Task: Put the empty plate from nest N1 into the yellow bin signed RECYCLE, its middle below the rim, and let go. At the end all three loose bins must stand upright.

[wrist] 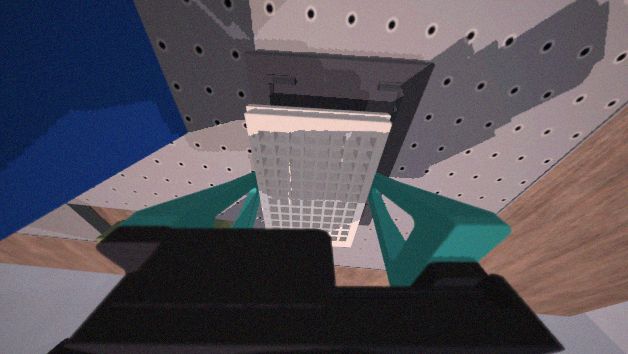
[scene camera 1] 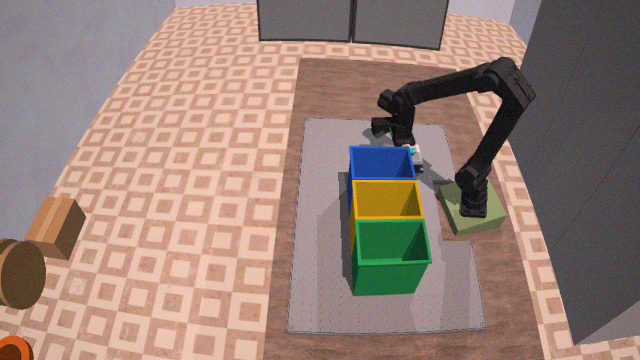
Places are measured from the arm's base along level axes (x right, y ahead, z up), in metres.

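Pixels of known places: gripper, fingertip midpoint: (wrist: 314,177); arm's base, link origin: (scene camera 1: 473,202).
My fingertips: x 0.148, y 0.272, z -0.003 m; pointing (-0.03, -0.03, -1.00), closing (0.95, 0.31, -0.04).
Ahead of a thing's pixels: the offset from my fingertips to its top centre. Level surfaces: height alone.
The white gridded plate @(dx +0.003, dy -0.011, dz +0.016 m) (scene camera 1: 417,157) (wrist: 315,165) is between the teal fingers of my gripper (scene camera 1: 412,150) (wrist: 314,177), which touch its two long sides. My gripper is shut on it. In the wrist view the plate is raised a little above the dark nest @(dx +0.011, dy +0.000, dz -0.019 m) (wrist: 345,62), with a gap showing at its far end. The yellow bin @(dx -0.326, dy +0.019, dz +0.146 m) (scene camera 1: 386,197) stands upright in the middle of the row, its inside visible from above. The blue bin @(dx -0.197, dy +0.052, dz +0.146 m) (scene camera 1: 382,162) (wrist: 75,65) stands upright beside the nest. The green bin @(dx -0.454, dy -0.014, dz +0.146 m) (scene camera 1: 385,277) stands upright at the near end. The RECYCLE sign is not readable.
The three bins stand close together in a row on the grey perforated mat @(dz -0.034 m) (scene camera 1: 320,310). The blue bin lies between my gripper and the yellow bin. The arm's base stands on a green block (scene camera 1: 452,212) right of the bins. A dark wall panel (scene camera 1: 590,150) is farther right.
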